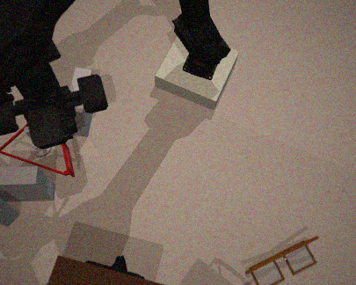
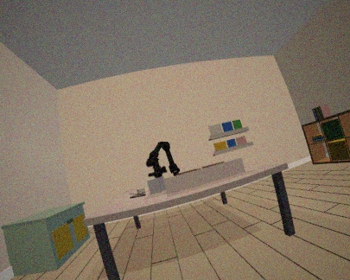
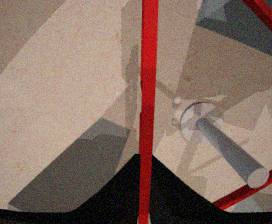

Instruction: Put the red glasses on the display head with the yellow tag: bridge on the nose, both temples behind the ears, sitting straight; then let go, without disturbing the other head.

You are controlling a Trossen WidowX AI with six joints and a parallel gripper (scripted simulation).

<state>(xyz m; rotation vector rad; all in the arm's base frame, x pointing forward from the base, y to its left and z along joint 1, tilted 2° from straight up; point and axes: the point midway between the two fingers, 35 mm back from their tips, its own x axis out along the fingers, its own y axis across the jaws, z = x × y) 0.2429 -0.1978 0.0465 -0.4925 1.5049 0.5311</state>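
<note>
The small peg lies 40 mm ahead of my gripper tip, 40 mm to the right of it and 40 mm below it.
</note>
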